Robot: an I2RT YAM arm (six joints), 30 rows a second.
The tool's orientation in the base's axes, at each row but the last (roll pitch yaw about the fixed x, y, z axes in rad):
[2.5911 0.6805 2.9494]
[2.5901 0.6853 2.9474]
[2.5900 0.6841 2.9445]
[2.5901 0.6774 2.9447]
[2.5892 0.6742 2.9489]
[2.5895 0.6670 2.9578]
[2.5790 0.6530 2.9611]
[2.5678 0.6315 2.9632]
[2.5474 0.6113 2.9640]
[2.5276 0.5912 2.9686]
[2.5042 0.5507 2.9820]
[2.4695 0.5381 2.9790]
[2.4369 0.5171 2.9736]
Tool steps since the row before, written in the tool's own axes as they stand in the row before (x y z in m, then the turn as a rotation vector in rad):
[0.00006 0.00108 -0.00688 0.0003 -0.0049 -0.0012]
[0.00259 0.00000 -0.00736 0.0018 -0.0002 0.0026]
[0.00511 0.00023 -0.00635 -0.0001 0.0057 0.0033]
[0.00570 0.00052 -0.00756 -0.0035 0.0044 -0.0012]
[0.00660 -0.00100 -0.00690 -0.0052 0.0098 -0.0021]
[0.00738 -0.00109 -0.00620 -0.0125 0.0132 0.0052]
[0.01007 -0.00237 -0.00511 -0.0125 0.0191 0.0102]
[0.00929 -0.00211 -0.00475 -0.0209 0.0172 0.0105]
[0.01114 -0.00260 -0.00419 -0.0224 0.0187 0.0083]
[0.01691 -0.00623 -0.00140 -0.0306 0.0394 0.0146]
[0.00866 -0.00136 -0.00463 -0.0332 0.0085 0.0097]
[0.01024 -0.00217 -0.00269 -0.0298 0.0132 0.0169]
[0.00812 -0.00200 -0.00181 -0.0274 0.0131 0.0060]
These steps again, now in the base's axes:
[-0.00453 -0.00185 0.00496 -0.0002 -0.0049 -0.0014]
[-0.00660 -0.00263 0.00321 0.0003 0.0012 -0.0029]
[-0.00792 -0.00161 0.00106 0.0013 0.0065 0.0002]
[-0.00917 -0.00176 0.00166 0.0012 0.0029 0.0048]
[-0.00919 -0.00276 0.00006 0.0011 0.0072 0.0087]
[-0.00933 -0.00252 -0.00087 0.0107 0.0122 0.0097]
[-0.01055 -0.00288 -0.00369 0.0127 0.0196 0.0088]
[-0.00980 -0.00265 -0.00319 0.0199 0.0169 0.0128]
[-0.01091 -0.00261 -0.00474 0.0196 0.0169 0.0158]
[-0.01350 -0.00363 -0.01145 0.0261 0.0367 0.0260]
[-0.00940 -0.00238 -0.00205 0.0313 0.0077 0.0150]
[-0.00960 -0.00184 -0.00460 0.0312 0.0160 0.0110]
[-0.00745 -0.00147 -0.00394 0.0239 0.0100 0.0169]

